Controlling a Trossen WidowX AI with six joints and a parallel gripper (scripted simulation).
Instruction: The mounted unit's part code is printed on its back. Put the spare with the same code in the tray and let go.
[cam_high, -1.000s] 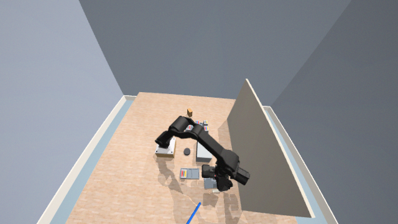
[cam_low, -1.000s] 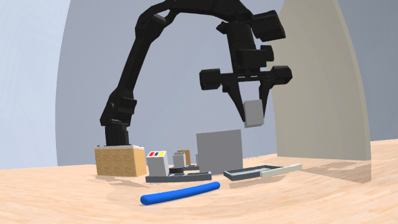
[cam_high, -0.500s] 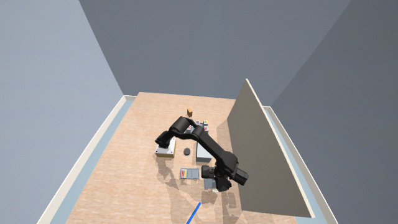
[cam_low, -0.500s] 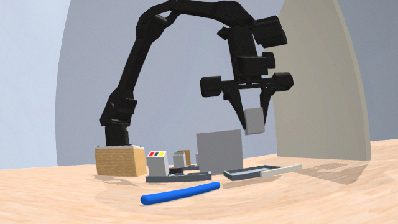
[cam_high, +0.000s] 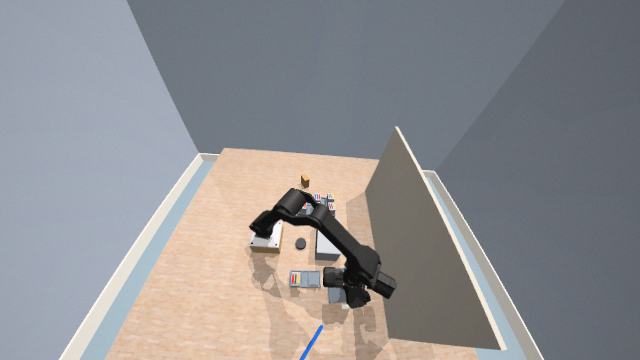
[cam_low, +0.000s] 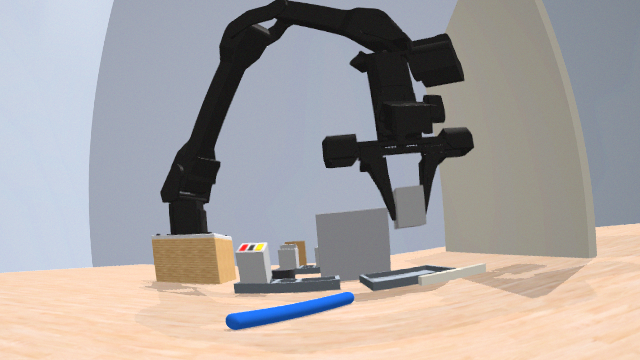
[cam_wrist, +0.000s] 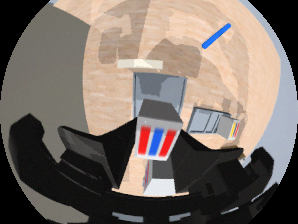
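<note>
Right now the grey tray is 1 cm behind my gripper tip and 7 cm below it. The rest, counted from my gripper tip: mounted unit 9 cm behind, 18 cm to the left, 2 cm below; white strip 4 cm ahead, 7 cm to the right, 7 cm below; rack 15 cm behind, 7 cm below.
</note>
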